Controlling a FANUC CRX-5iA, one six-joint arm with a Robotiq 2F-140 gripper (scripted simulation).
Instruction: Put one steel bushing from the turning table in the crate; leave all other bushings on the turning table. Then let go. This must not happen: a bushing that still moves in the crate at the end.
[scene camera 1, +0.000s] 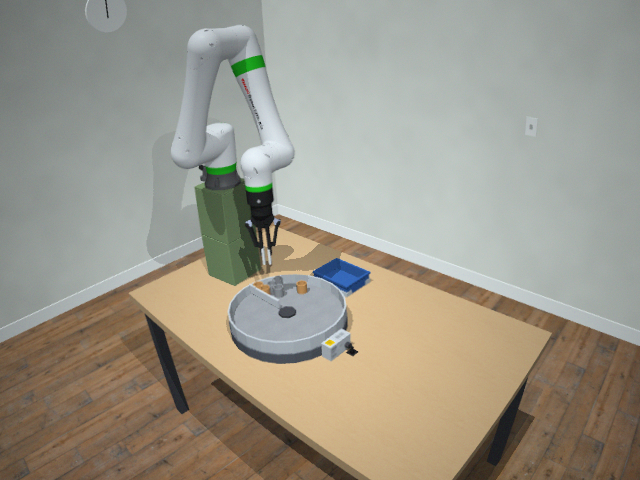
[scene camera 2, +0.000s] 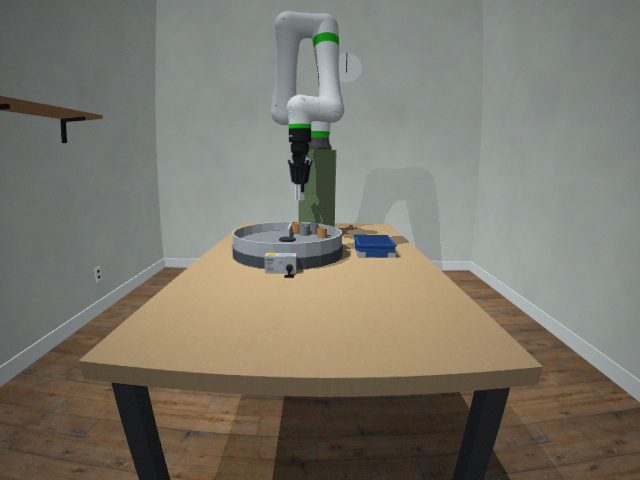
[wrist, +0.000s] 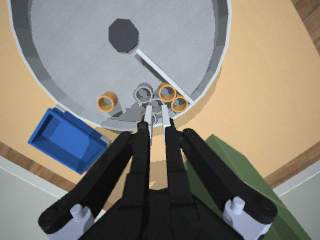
Note:
In view: the gripper (scene camera 1: 267, 262), a blue crate (scene camera 1: 349, 278) and a grey round turning table (scene camera 2: 280, 236).
The gripper is seen too in scene camera 2 (scene camera 2: 299, 200) and in the wrist view (wrist: 157, 113). The blue crate also shows in scene camera 2 (scene camera 2: 382, 246) and in the wrist view (wrist: 51, 136). The grey round turning table is seen too in the wrist view (wrist: 86, 55).

